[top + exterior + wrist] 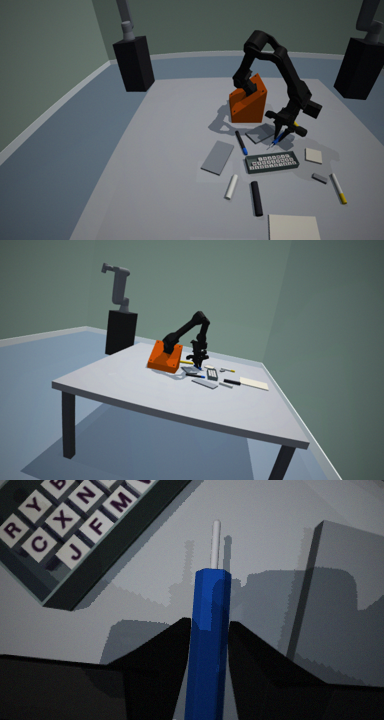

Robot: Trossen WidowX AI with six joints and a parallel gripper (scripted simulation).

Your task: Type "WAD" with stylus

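Now: the grey stylus tip 4 cm ahead of my gripper tip and 3 cm to the right of it. From my gripper tip the other things lie so: grey slab: 6 cm to the right, 6 cm behind, 2 cm below; blue stylus: 1 cm to the right, 1 cm ahead; D key: 14 cm ahead, 8 cm to the right, 1 cm below.
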